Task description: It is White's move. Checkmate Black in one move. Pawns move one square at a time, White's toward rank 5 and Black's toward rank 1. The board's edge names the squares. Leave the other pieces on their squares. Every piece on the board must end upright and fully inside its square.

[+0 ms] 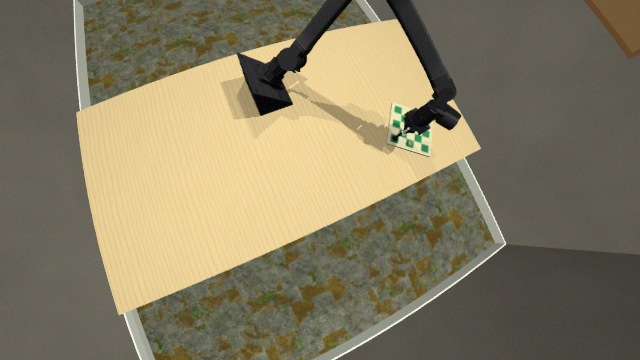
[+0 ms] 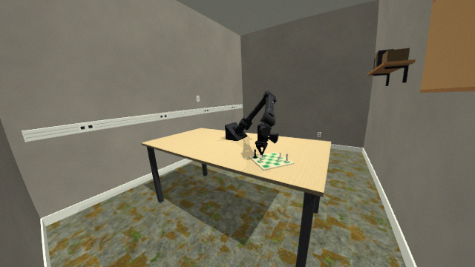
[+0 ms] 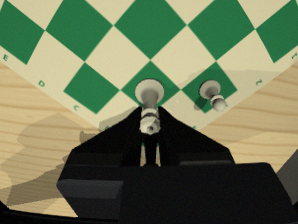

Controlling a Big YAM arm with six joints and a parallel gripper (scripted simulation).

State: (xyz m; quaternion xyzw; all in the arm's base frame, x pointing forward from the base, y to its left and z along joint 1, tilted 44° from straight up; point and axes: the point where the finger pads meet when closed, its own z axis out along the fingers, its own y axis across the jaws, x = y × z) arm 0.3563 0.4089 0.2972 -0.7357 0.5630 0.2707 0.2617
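Right now the white piece is 1 cm below my hand. The rest, counted from my hand: black piece 5 cm to the right, 1 cm ahead; chessboard 6 cm to the left, 4 cm below, 1 cm behind.
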